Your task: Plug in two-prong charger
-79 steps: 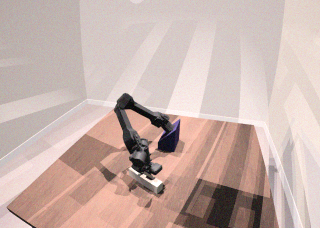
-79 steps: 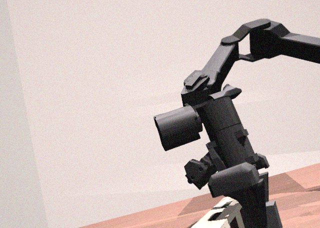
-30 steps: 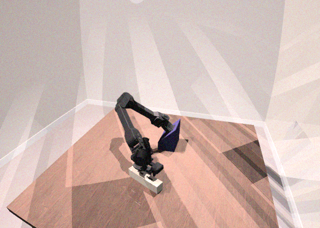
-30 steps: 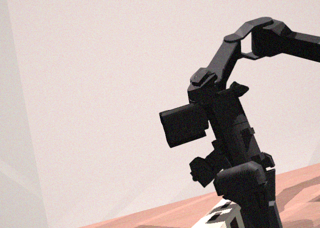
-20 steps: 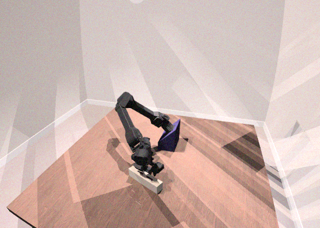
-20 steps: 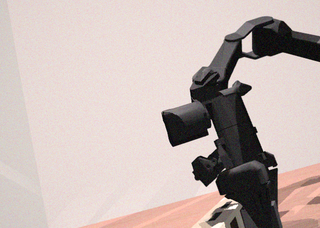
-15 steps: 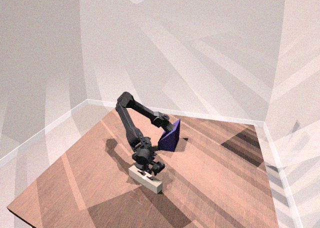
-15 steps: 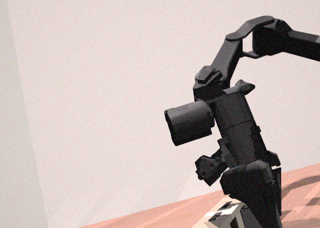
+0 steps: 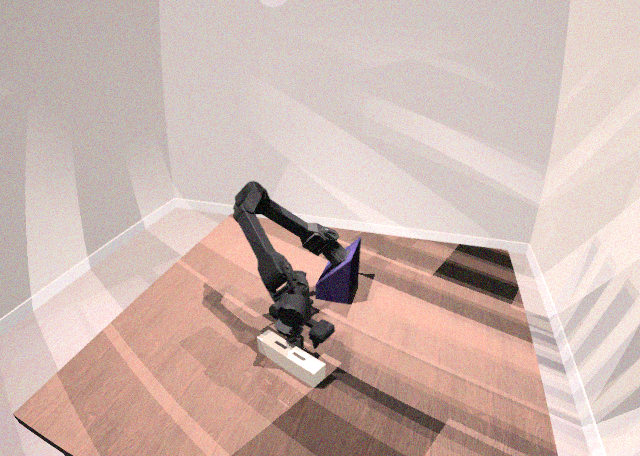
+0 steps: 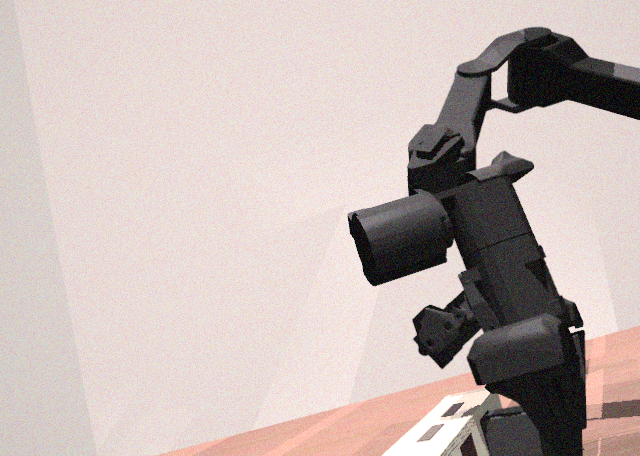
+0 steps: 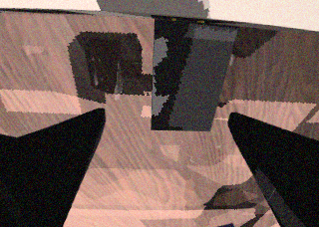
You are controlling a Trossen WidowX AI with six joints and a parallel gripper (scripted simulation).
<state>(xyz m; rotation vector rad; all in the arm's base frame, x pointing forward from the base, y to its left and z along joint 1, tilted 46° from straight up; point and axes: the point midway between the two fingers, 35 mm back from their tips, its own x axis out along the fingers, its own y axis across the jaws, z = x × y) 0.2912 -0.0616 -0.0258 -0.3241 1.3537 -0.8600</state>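
The dark charger is 5 cm ahead of my gripper tip, 2 cm to the right of it and 1 cm above it.
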